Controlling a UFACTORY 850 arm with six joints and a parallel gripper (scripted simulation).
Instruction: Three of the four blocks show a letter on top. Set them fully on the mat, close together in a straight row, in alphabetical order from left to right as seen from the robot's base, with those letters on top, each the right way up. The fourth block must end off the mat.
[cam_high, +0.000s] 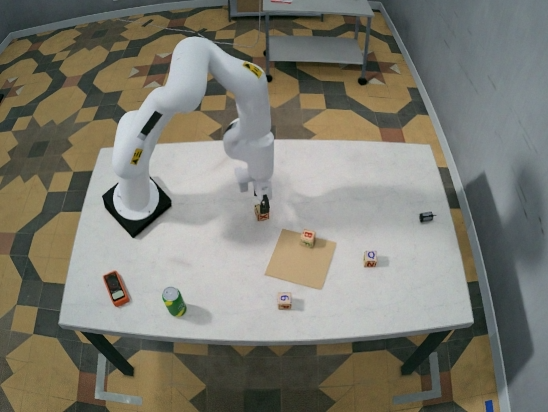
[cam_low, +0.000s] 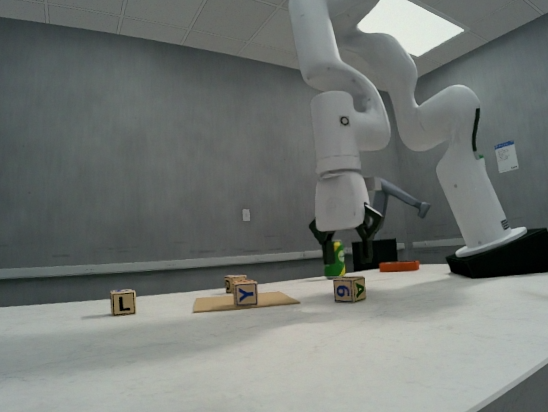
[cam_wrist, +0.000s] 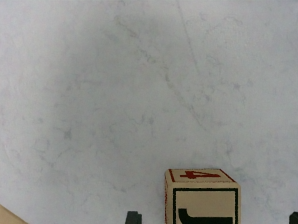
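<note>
Now: hand 60 mm above the J block. The rest, counted from my hand: tan mat 110 mm ahead, 200 mm to the right, 80 mm below; Q block 350 mm ahead, 250 mm to the right, 60 mm below; green can 330 mm behind, 360 mm to the right, 20 mm below.
</note>
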